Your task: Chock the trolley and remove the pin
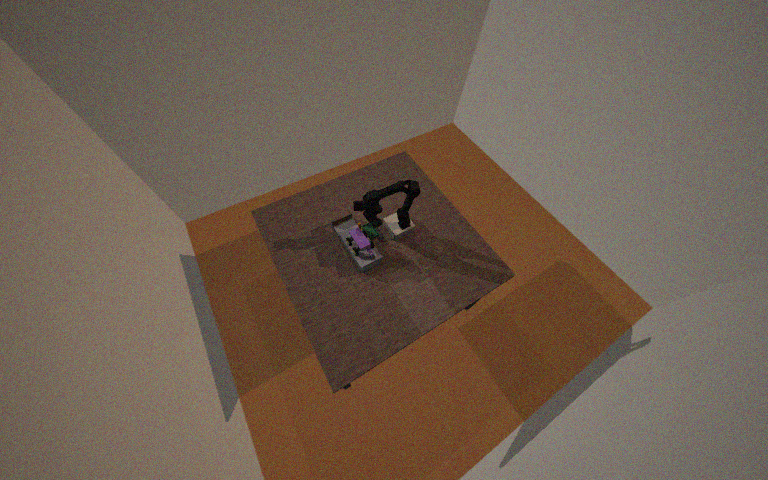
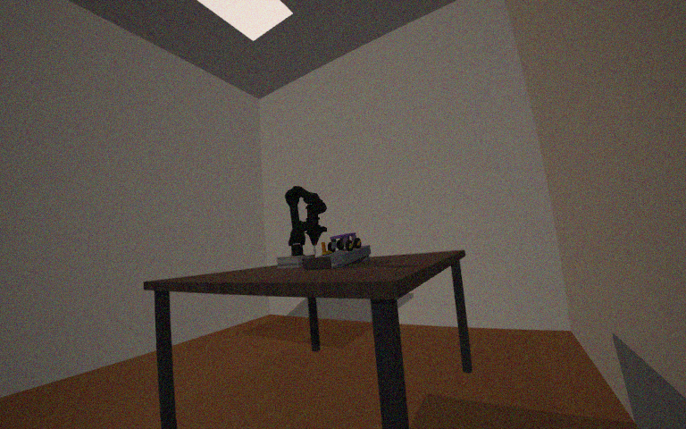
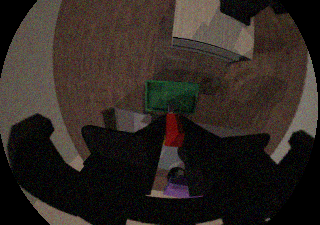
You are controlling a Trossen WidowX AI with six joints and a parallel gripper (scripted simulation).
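My gripper tip is 12 cm above the green tray. From my gripper tip the other things lie so: yellow chock: 7 cm ahead, 1 cm to the left, 3 cm below; red-headed stop pin: right at my gripper tip; purple trolley: 12 cm ahead, 10 cm to the left.
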